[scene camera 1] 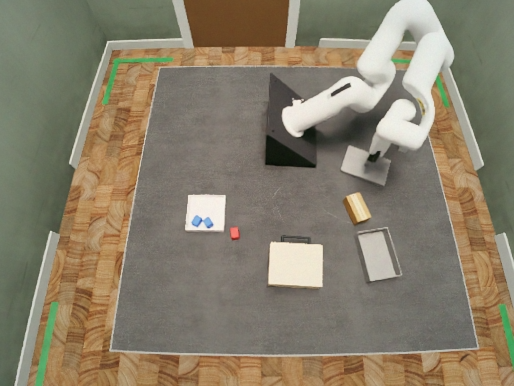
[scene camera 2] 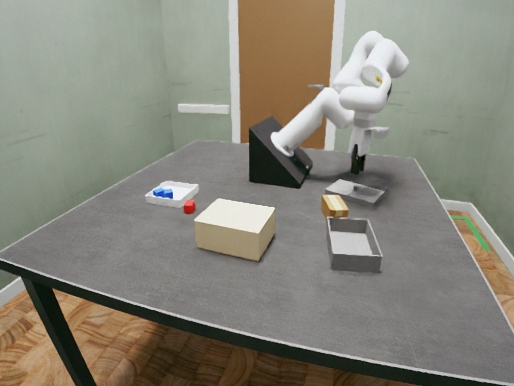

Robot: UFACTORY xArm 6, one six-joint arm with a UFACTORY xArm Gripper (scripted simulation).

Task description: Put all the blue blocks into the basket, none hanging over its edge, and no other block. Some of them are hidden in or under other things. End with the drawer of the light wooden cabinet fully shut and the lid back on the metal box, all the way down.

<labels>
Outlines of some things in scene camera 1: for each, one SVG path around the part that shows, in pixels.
A light wooden cabinet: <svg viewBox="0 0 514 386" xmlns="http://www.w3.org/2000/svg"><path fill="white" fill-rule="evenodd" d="M270 243L268 286L322 287L322 245L310 245L310 237L282 235L281 243ZM283 242L284 238L308 239L308 244Z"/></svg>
A white basket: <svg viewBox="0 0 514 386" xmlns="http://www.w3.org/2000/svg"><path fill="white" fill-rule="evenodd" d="M189 195L186 231L224 232L226 196ZM190 222L195 215L200 216L202 219L209 216L214 226L207 229L202 222L196 228Z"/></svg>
A grey metal box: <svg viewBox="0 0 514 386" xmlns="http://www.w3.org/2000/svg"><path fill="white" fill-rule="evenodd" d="M388 227L361 231L353 235L365 282L402 275Z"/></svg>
A flat lid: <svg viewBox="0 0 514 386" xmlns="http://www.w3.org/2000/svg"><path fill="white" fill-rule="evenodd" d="M348 146L340 172L383 188L386 183L391 160L383 157L380 158L379 156L375 163L367 161L370 155L369 152Z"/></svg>
</labels>
